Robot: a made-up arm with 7 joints. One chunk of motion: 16 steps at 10 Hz.
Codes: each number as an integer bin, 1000 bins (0 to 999) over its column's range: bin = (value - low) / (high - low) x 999, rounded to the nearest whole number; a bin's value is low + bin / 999 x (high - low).
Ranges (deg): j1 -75..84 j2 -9..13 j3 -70..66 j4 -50..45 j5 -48..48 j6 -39..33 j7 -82..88
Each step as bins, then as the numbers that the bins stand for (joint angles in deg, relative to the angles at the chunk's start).
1 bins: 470 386 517 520 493 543 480
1 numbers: -0.20 -0.50 0.38 -0.55 -0.62 0.14 -0.32
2 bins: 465 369 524 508 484 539 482
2 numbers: -0.99 -0.87 1.34 -1.69 -1.49 -0.15 0.02
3 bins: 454 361 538 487 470 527 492
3 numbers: -2.74 -1.05 3.24 -3.69 -2.83 -1.02 1.72
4 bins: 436 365 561 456 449 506 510
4 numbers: -5.61 -0.96 6.37 -6.64 -4.85 -2.53 4.79
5 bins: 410 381 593 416 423 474 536
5 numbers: -9.74 -0.61 10.73 -10.44 -7.35 -4.84 9.21
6 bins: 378 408 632 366 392 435 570
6 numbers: -14.84 -0.02 16.04 -15.20 -10.33 -7.65 15.00
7 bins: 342 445 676 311 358 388 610
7 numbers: -20.57 0.80 22.03 -20.43 -13.60 -11.04 21.80
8 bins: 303 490 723 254 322 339 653
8 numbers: -26.77 1.79 28.43 -25.85 -17.06 -14.57 29.12
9 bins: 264 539 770 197 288 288 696
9 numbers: -32.98 2.87 34.82 -31.27 -20.32 -18.24 36.44
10 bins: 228 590 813 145 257 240 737
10 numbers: -38.71 3.99 40.68 -36.21 -23.30 -21.70 43.42
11 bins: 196 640 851 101 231 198 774
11 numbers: -43.80 5.09 45.85 -40.40 -25.80 -24.73 49.71
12 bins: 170 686 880 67 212 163 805
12 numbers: -47.94 6.11 49.80 -43.63 -27.63 -27.25 54.99
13 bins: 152 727 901 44 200 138 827
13 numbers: -50.81 7.01 52.66 -45.82 -28.78 -29.05 58.73
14 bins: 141 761 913 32 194 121 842
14 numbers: -52.56 7.76 54.29 -46.96 -29.36 -30.28 61.28
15 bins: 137 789 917 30 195 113 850
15 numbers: -53.20 8.38 54.84 -47.15 -29.26 -30.86 62.64
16 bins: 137 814 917 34 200 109 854
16 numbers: -53.20 8.93 54.84 -46.77 -28.78 -31.14 63.33
